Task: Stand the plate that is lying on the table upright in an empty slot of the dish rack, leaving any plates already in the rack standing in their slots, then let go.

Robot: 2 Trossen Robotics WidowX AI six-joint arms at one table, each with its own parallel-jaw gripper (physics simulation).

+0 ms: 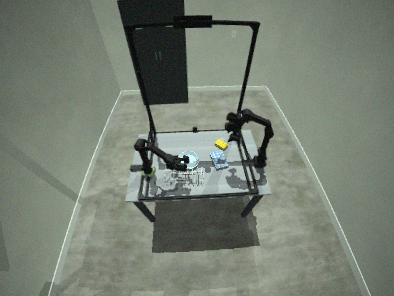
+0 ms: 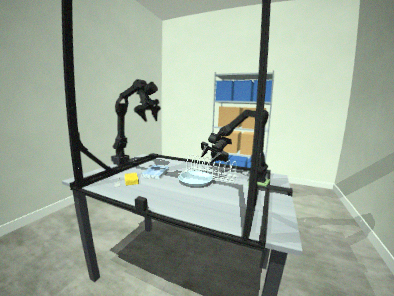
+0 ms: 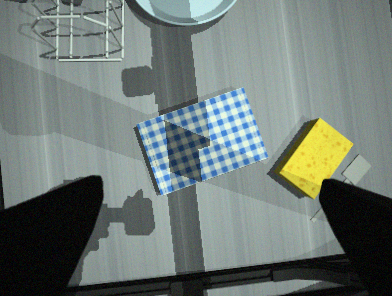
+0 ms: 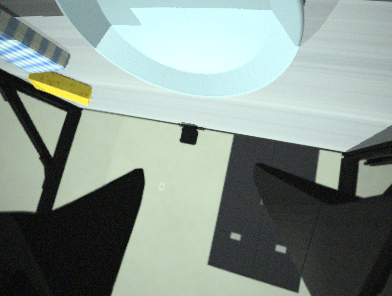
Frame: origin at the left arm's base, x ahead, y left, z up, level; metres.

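Seen in the pictures: left gripper, fingertip midpoint: (image 1: 227,137) (image 2: 151,121) (image 3: 212,187); right gripper, fingertip midpoint: (image 1: 181,155) (image 2: 205,159) (image 4: 199,172); left arm's base at its link origin: (image 1: 260,159) (image 2: 120,155); right arm's base at its link origin: (image 1: 148,170) (image 2: 259,180).
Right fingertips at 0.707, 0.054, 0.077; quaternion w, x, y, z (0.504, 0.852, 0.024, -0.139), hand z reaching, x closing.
Pixels of each thing's top centre, then the offset from my right fingertips to it, as dx, dy, dz.
- pale blue plate at its top centre: (image 4: 176,46) (image 2: 195,176) (image 1: 188,159) -0.046, -0.032, -0.104
- blue checked cloth at its top centre: (image 3: 202,141) (image 2: 155,169) (image 1: 219,158) -0.330, -0.065, -0.110
- yellow sponge at its top centre: (image 3: 317,158) (image 4: 61,93) (image 2: 131,176) (image 1: 221,143) -0.354, -0.246, -0.105
A pale blue plate (image 1: 192,155) (image 2: 196,177) (image 3: 185,7) (image 4: 200,45) lies about flat on the table, hollow side up, close beside the white wire dish rack (image 1: 193,176) (image 3: 90,60). No plate can be made out standing in the rack, though its wires are thin and partly hidden by the right arm. My right gripper (image 1: 187,162) (image 2: 213,154) (image 4: 199,172) is open and empty, above the area where plate and rack are side by side; the plate's rim is apart from its fingertips. My left gripper (image 1: 230,135) (image 2: 151,119) (image 3: 212,187) is open and empty, high above the table.
A blue checked cloth (image 1: 218,160) (image 2: 155,171) (image 3: 200,142) (image 4: 30,50) and a yellow sponge (image 1: 221,144) (image 2: 131,179) (image 3: 317,157) (image 4: 62,89) lie on the table. A green object (image 1: 149,172) (image 2: 263,183) is by the right arm's base. A black frame (image 1: 143,90) (image 2: 70,90) stands around the table.
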